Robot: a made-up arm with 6 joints. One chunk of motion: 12 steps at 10 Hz.
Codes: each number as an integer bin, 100 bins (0 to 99) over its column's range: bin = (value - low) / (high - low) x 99, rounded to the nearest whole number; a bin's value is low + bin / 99 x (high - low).
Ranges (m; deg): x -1.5..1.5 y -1.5..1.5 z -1.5..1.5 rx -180..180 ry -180..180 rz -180..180
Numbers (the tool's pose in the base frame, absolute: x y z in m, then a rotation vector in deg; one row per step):
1: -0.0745 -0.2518 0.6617 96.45 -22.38 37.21
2: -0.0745 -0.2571 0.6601 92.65 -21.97 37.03
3: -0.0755 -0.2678 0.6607 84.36 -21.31 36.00
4: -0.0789 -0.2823 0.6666 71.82 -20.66 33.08
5: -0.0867 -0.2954 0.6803 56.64 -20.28 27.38
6: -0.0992 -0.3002 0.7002 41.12 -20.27 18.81
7: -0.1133 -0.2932 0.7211 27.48 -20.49 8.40
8: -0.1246 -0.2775 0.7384 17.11 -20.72 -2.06
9: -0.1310 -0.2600 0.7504 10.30 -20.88 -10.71
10: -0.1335 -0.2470 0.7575 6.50 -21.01 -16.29
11: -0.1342 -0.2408 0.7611 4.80 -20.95 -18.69
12: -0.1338 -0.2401 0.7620 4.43 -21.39 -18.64
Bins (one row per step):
1: 47 41 71 76 43 60
2: 47 41 71 75 43 60
3: 47 41 71 73 44 59
4: 47 40 71 69 44 59
5: 47 40 72 65 44 57
6: 46 40 73 61 44 55
7: 46 40 73 57 44 52
8: 45 40 74 54 44 49
9: 45 41 74 52 44 47
10: 45 41 74 51 44 45
11: 45 42 75 51 44 44
12: 45 42 75 51 44 44

